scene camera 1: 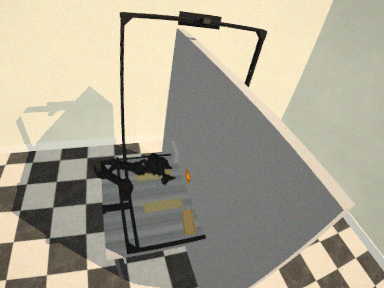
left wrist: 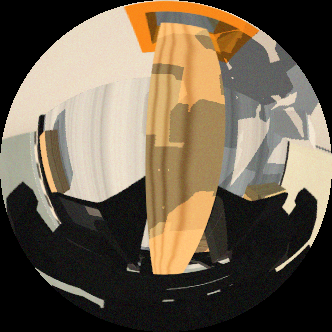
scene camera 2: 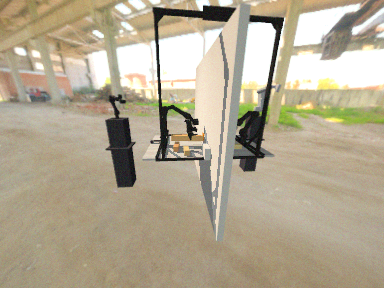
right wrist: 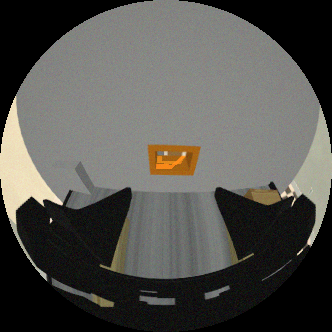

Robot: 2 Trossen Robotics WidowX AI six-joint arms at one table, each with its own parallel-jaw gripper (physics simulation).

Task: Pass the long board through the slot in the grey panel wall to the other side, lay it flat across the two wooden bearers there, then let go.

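Frame: origin at the left arm's base, x ahead, y left, z up, level; metres.
Where they show: left gripper, fingertip midpoint: (left wrist: 172, 178) (scene camera 2: 190, 139); right gripper, fingertip midpoint: (scene camera 1: 173, 173) (right wrist: 174, 192); left arm's base, origin of the base link: (left wrist: 150, 259); right arm's base, origin of the base link: (scene camera 1: 125, 196) (scene camera 2: 242, 141).
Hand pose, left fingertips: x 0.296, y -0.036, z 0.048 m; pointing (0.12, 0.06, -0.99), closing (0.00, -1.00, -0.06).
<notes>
Things, the pixels of their top centre, and the offset from my left fingertips. "spot": a spot on its surface instead.
- long board, middle of its top: (left wrist: 171, 254) (scene camera 2: 187, 134) 0.037 m back, 0.001 m right, 0.053 m up
- orange-framed slot, surface spot: (left wrist: 140, 30) spot: 0.135 m ahead, 0.033 m left, 0.034 m up
- wooden block, middle of its top: (right wrist: 268, 196) (scene camera 1: 188, 220) 0.260 m ahead, 0.289 m left, 0.030 m down
The long board (scene camera 2: 180, 137) (left wrist: 185, 125) is held level on the near side of the grey panel wall (scene camera 1: 240, 150) (scene camera 2: 212, 100) (right wrist: 165, 75). My left gripper (scene camera 2: 190, 136) (left wrist: 172, 178) is shut on it. In the left wrist view its far end overlaps the opening of the orange-framed slot (scene camera 1: 188, 176) (left wrist: 140, 30) (right wrist: 174, 148); how far it enters, I cannot tell. My right gripper (scene camera 1: 170, 178) (right wrist: 174, 192) is open and empty on the other side, facing the slot. Two wooden bearers (scene camera 1: 162, 205) (scene camera 1: 145, 176) lie there, one partly hidden by the right arm.
A wooden block (scene camera 1: 188, 221) (right wrist: 265, 196) lies on the bearer side near the wall. On the left arm's side, two small wooden blocks (scene camera 2: 176, 146) (scene camera 2: 186, 150) lie below the board. Black frame posts (scene camera 1: 123, 90) (scene camera 2: 158, 75) stand around the table.
</notes>
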